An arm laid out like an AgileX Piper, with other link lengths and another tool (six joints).
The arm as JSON. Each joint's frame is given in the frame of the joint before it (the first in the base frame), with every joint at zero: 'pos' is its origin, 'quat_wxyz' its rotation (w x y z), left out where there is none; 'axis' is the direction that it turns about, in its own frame. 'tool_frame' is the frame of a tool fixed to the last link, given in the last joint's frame.
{
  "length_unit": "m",
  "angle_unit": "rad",
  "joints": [
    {
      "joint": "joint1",
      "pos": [
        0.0,
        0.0,
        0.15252
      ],
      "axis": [
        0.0,
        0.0,
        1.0
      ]
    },
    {
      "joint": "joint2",
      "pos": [
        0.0,
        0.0,
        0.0
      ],
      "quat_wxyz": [
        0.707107,
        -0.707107,
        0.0,
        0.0
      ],
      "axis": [
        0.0,
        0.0,
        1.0
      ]
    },
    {
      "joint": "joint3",
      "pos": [
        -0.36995,
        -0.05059,
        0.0
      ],
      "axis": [
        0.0,
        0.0,
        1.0
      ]
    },
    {
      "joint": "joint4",
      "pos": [
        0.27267,
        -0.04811,
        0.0
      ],
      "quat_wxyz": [
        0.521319,
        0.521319,
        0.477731,
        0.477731
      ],
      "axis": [
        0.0,
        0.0,
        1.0
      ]
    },
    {
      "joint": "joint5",
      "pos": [
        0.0,
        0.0,
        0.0
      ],
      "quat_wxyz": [
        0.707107,
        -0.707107,
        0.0,
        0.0
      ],
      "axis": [
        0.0,
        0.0,
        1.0
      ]
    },
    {
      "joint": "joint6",
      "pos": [
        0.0,
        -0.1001,
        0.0
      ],
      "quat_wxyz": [
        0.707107,
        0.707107,
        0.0,
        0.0
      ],
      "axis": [
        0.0,
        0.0,
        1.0
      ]
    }
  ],
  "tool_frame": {
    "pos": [
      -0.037,
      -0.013,
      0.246
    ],
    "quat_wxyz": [
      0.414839,
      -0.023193,
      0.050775,
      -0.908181
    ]
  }
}
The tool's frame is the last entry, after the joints.
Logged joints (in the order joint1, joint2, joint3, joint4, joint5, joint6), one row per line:
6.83, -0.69, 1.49, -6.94, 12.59, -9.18
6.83, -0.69, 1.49, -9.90, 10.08, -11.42
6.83, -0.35, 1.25, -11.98, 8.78, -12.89
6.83, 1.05, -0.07, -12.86, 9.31, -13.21
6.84, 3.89, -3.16, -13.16, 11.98, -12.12
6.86, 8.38, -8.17, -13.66, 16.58, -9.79
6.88, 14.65, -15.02, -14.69, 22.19, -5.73
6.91, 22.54, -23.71, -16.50, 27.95, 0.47
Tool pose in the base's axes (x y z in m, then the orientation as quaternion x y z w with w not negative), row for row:
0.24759, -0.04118, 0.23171, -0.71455, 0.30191, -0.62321, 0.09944
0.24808, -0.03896, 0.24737, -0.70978, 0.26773, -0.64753, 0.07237
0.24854, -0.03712, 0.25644, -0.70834, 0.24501, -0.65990, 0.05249
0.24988, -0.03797, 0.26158, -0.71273, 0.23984, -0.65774, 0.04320
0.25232, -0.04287, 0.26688, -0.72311, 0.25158, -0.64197, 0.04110
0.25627, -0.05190, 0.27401, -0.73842, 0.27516, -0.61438, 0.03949
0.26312, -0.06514, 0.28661, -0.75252, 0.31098, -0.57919, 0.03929
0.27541, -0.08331, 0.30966, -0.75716, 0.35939, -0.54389, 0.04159
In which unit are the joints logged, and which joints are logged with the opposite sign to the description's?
The joints are logged in degrees. Opposite sign: joint1.
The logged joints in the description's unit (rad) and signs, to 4 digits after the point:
-0.1192, -0.0120, 0.0260, -0.1211, 0.2197, -0.1602
-0.1192, -0.0120, 0.0260, -0.1728, 0.1759, -0.1993
-0.1192, -0.0061, 0.0218, -0.2091, 0.1532, -0.2250
-0.1192, 0.0183, -0.0012, -0.2244, 0.1625, -0.2306
-0.1194, 0.0679, -0.0552, -0.2297, 0.2091, -0.2115
-0.1197, 0.1463, -0.1426, -0.2384, 0.2894, -0.1709
-0.1201, 0.2557, -0.2621, -0.2564, 0.3873, -0.1000
-0.1206, 0.3934, -0.4138, -0.2880, 0.4878, 0.0082

